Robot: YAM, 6 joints.
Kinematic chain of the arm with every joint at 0, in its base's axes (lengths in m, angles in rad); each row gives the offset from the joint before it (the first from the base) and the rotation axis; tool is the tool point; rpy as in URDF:
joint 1: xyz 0 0 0.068 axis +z
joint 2: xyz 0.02 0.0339 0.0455 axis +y
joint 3: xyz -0.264 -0.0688 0 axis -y
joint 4: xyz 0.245 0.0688 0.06 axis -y
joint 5: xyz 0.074 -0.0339 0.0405 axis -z
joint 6: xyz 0.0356 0 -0.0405 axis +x
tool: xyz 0 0 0 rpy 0 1.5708 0
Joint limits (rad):
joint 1: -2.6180..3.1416
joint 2: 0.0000..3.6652
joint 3: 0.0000..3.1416
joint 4: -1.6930..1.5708
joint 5: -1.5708..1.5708
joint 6: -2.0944..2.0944
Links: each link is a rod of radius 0.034 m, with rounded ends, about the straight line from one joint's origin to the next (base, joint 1, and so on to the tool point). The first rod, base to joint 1, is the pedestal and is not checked.
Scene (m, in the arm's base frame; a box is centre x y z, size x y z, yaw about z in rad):
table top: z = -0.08
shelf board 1: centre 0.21 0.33 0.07 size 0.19 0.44 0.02 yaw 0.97
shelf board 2: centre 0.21 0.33 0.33 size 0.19 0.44 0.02 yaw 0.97
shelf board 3: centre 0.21 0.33 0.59 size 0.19 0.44 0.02 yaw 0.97
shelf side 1: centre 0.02 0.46 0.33 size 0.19 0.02 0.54 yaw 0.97
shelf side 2: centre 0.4 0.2 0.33 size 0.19 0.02 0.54 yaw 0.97
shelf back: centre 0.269 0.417 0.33 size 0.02 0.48 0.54 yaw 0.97
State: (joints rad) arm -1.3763 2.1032 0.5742 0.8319 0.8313 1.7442
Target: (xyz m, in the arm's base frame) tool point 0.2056 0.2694 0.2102
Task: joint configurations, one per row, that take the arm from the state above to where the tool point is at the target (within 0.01 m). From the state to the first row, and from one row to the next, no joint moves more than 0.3 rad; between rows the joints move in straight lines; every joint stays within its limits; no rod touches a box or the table.
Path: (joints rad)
1: -1.1281 1.9409 0.4836 0.8341 0.9349 1.8142
2: -0.8798 1.7785 0.3930 0.8362 1.0385 1.8843
3: -0.6316 1.6162 0.3024 0.8384 1.1421 1.9543
4: -0.3834 1.4539 0.2118 0.8405 1.2457 2.0244
5: -0.1352 1.2916 0.1213 0.8427 1.3493 2.0944
6: 0.1444 1.3851 0.2693 0.8667 1.1758 2.0068
7: 0.4239 1.4786 0.4174 0.8908 1.0022 1.9193
8: 0.7034 1.5721 0.5655 0.9149 0.8287 1.8318
9: 0.9830 1.6656 0.7136 0.9390 0.6552 1.7442

